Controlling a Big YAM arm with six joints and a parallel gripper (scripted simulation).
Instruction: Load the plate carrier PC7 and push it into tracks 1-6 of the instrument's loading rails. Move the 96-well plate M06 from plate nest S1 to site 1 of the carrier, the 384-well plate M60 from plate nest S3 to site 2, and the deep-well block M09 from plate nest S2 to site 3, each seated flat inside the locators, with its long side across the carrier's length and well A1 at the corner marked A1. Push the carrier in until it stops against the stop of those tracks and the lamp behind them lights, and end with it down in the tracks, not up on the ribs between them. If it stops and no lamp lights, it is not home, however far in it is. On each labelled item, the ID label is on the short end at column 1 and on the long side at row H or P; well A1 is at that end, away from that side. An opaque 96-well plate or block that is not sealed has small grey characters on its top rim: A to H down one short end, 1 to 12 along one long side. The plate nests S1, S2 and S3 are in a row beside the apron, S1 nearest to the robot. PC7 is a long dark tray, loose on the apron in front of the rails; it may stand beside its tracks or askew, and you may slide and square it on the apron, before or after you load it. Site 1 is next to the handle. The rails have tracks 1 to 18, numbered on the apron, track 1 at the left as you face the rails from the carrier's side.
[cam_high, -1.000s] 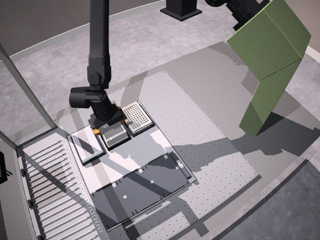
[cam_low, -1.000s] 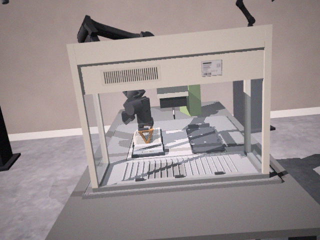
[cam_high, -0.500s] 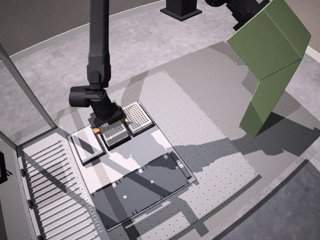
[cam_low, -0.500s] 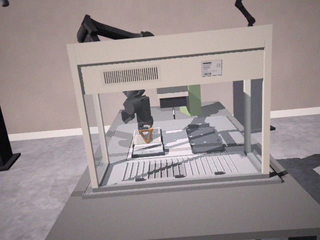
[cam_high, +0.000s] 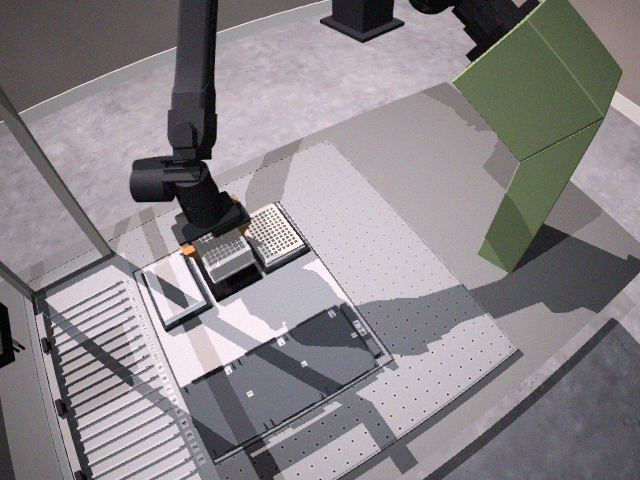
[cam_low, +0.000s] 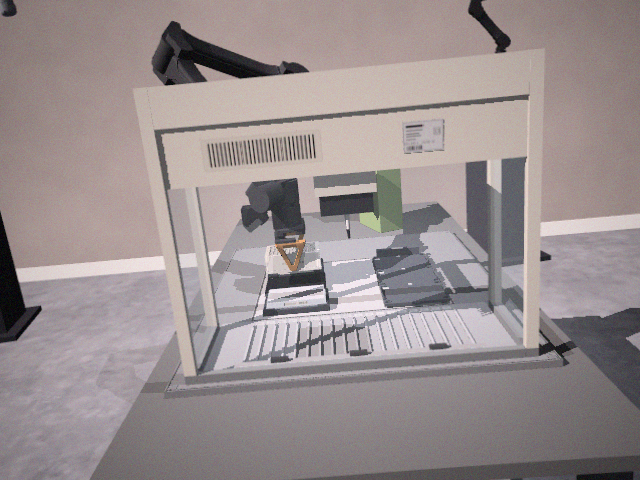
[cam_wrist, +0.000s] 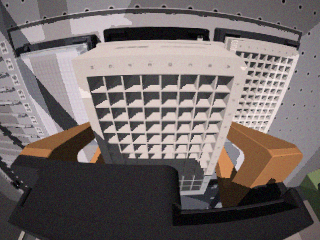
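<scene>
The nest S2 lies 6 cm below my hand. Also, from my hand: dark nest S1 (10 cm behind, 6 cm below, 1 cm to the left); then dark carrier PC7 (25 cm to the left, 7 cm ahead, 5 cm below); then dark nest S3 (11 cm ahead, 6 cm below, 1 cm to the right).
</scene>
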